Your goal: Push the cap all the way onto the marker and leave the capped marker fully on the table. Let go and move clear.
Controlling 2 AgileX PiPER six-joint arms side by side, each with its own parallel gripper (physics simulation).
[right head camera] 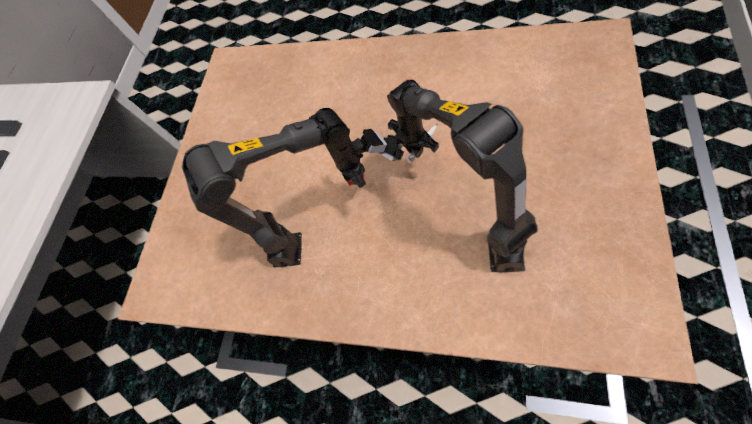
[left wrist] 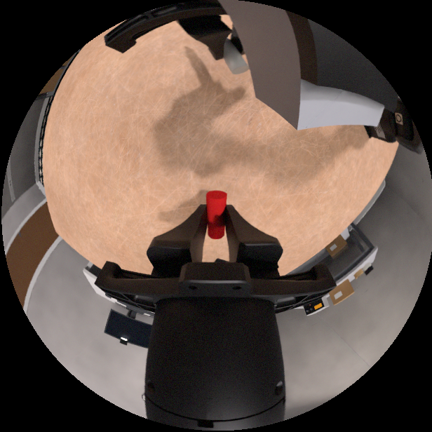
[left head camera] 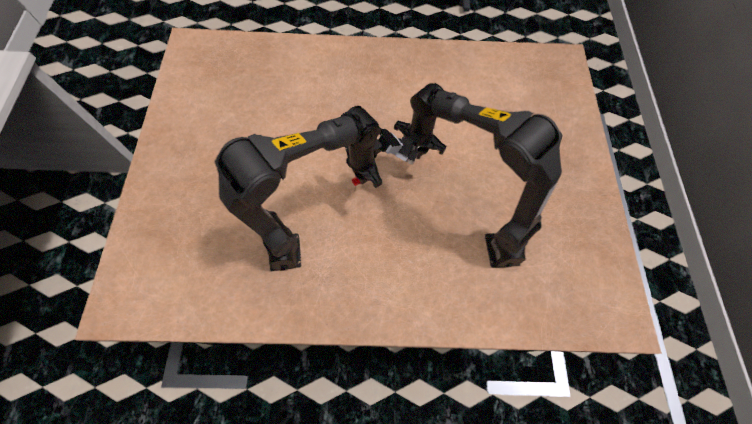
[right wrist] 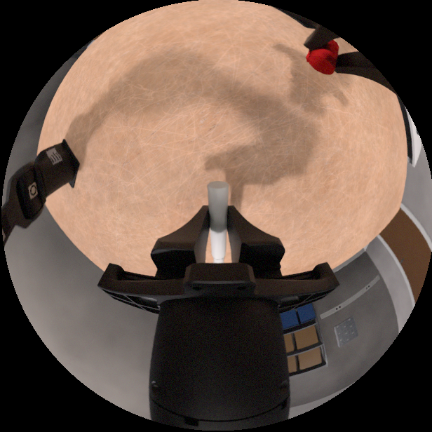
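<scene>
The red cap (left head camera: 355, 181) (right head camera: 351, 182) (left wrist: 216, 215) (right wrist: 323, 57) is held above the table, apart from the marker. My left gripper (left wrist: 215, 212) is shut on it. The white marker (right head camera: 432, 130) (right wrist: 218, 200) is held above the table to the right of the cap in the head views. My right gripper (right wrist: 217, 213) is shut on it, with its blunt end pointing out past the fingertips. In the left head view the marker is mostly hidden behind the right gripper. In the left wrist view a light end of the marker (left wrist: 236, 59) shows at the top.
The two wrists stand close together above the middle of the brown table (left head camera: 368, 305) (right head camera: 368, 310), with the wrist camera mounts (left head camera: 397, 148) (right head camera: 380, 144) between them. A white-topped cabinet (right head camera: 47, 136) stands beyond the table's left edge.
</scene>
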